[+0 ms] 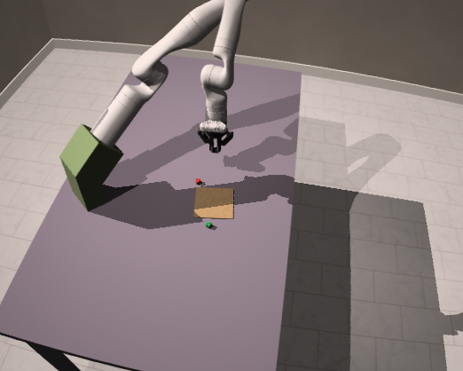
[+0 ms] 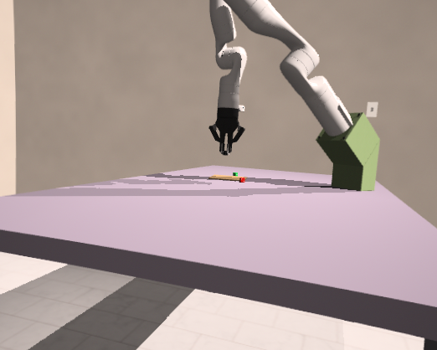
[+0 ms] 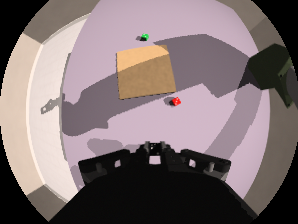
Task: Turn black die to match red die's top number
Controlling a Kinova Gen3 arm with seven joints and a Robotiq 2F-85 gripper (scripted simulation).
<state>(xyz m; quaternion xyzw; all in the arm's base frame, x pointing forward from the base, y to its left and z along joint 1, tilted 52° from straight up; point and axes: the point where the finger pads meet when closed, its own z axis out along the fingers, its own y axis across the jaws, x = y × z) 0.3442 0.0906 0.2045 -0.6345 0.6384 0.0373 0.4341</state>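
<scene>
Now: the tan mat 15 cm to the right of my hand, 12 cm below it and 6 cm ahead of it. Also, from my hand: black die 1 cm below; green die 26 cm to the right, 11 cm below, 8 cm ahead; red die 11 cm below, 9 cm to the right, 3 cm behind.
</scene>
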